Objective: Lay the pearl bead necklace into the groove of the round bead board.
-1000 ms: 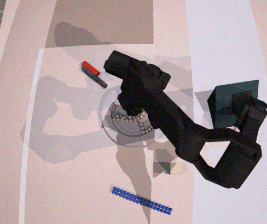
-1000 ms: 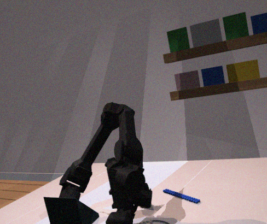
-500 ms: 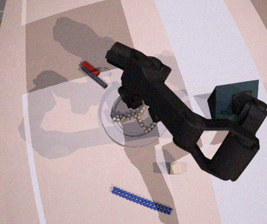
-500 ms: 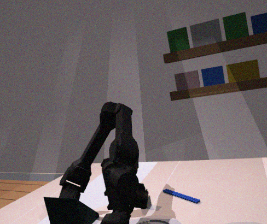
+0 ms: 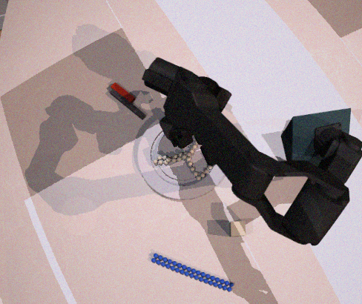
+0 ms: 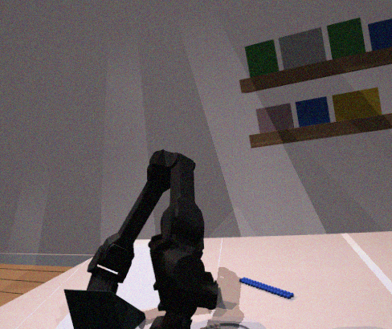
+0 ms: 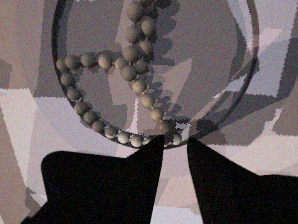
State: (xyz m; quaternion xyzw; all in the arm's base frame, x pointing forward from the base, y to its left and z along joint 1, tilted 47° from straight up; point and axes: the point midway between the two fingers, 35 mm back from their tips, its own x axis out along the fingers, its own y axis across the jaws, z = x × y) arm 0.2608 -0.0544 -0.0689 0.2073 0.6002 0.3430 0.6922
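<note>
Right now the round bead board is 50 mm ahead of my gripper tip, 40 mm to the left of it and 10 mm below it. Also, from my gripper tip: small beige cube (30 mm behind, 220 mm to the left); grey block (160 mm ahead, 130 mm to the right, 10 mm below).
</note>
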